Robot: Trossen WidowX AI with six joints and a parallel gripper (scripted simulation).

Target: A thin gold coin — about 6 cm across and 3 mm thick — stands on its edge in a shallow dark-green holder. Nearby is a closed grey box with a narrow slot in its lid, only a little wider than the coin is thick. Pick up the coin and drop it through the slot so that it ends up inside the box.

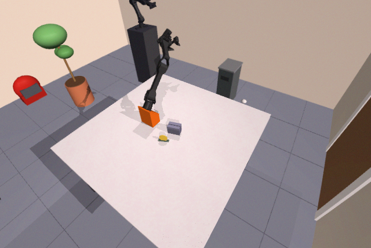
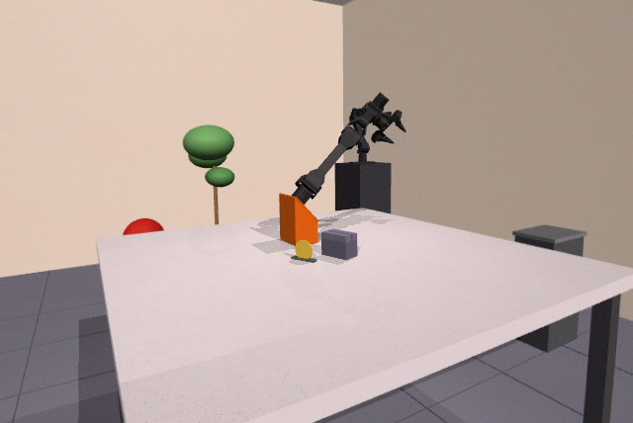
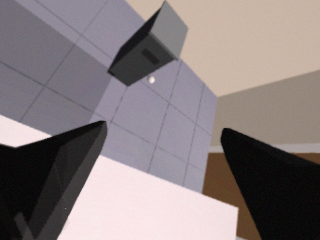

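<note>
The gold coin lies 340 mm ahead of my gripper tip, 760 mm to the right of it and 350 mm below it.
</note>
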